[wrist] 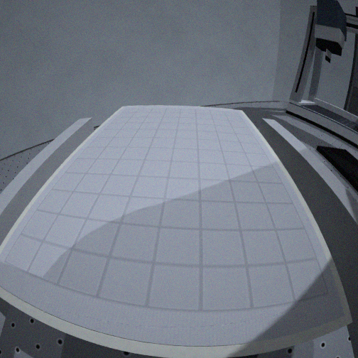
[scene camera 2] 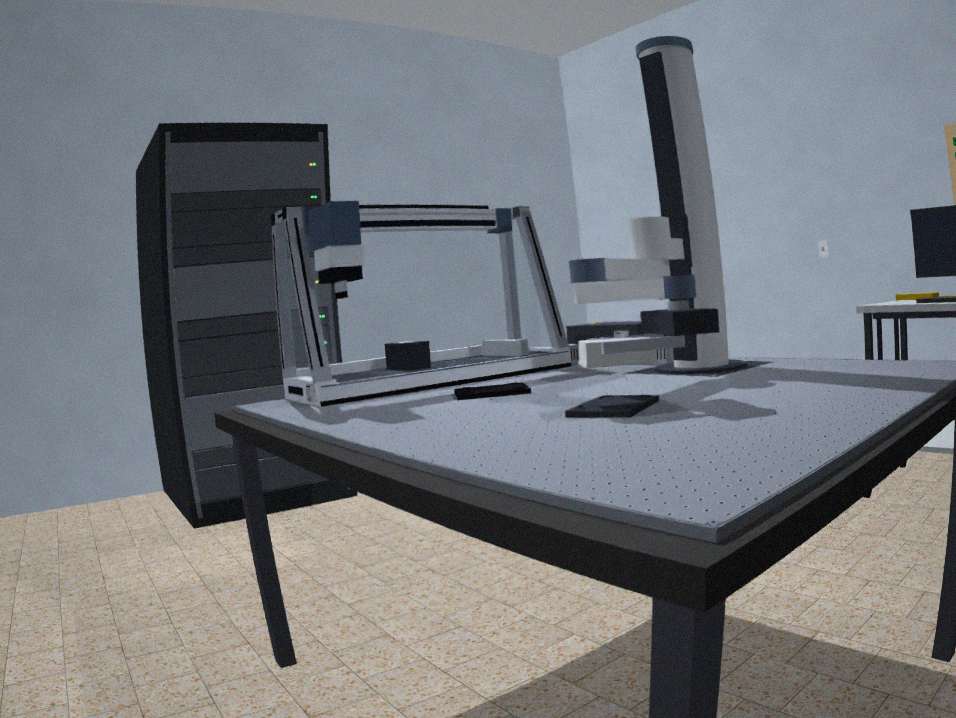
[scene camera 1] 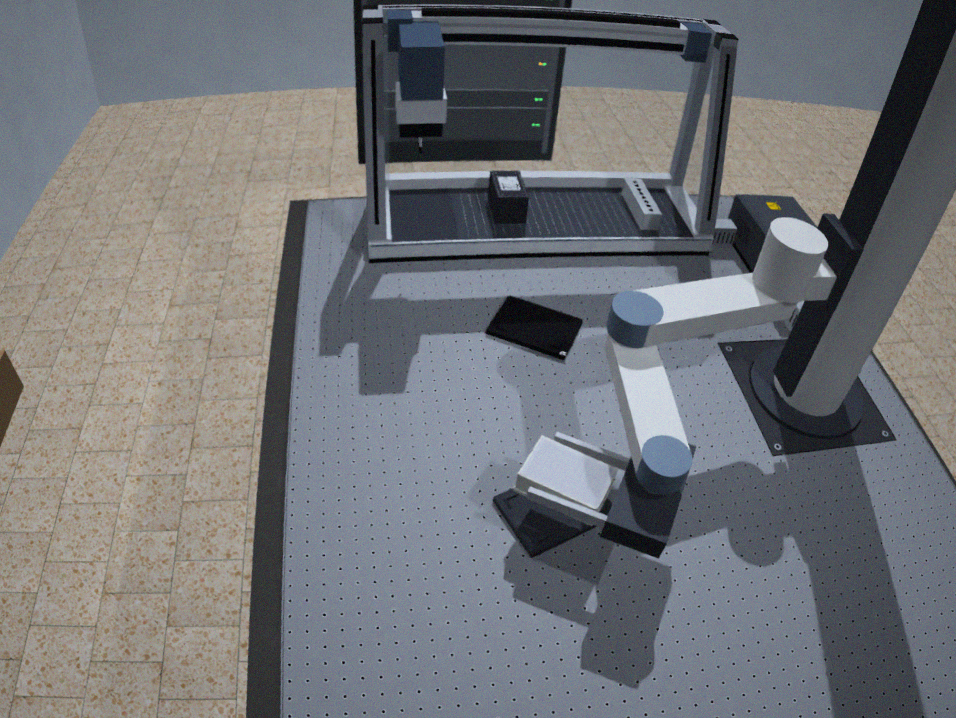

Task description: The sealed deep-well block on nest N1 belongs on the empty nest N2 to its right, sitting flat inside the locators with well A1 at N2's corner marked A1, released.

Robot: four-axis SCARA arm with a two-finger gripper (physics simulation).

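The pale sealed deep-well block is between the two fingers of my gripper. The gripper is shut on it along its long sides. The block looks roughly level and hangs well above the table. Nest N1, a dark plate, lies below it with air between and is partly covered in scene camera 1. Nest N2 lies empty and turned at an angle nearer the gantry. A small white tag marks one corner. The fingers' inner faces are mostly hidden.
A gantry frame stands behind N2, with a black box and a pale perforated strip on its deck. The arm's column rises at the right. A dark enclosure stands beside the gantry.
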